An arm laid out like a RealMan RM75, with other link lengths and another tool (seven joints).
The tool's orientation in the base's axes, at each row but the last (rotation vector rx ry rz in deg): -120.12, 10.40, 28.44; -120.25, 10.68, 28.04; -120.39, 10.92, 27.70; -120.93, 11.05, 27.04; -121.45, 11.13, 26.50
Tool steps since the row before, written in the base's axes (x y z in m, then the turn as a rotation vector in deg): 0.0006, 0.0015, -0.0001, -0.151, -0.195, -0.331; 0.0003, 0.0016, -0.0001, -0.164, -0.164, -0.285; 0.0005, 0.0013, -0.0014, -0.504, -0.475, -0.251; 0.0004, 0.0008, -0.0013, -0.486, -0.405, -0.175; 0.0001, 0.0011, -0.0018, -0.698, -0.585, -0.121
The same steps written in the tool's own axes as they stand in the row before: 0.0007, -0.0009, 0.0011, -0.012, 0.411, 0.036; 0.0004, -0.0009, 0.0013, -0.041, 0.363, 0.044; 0.0011, 0.0002, 0.0016, -0.380, 0.615, -0.142; 0.0009, 0.0004, 0.0012, -0.391, 0.512, -0.126; 0.0008, 0.0007, 0.0018, -0.614, 0.637, -0.249
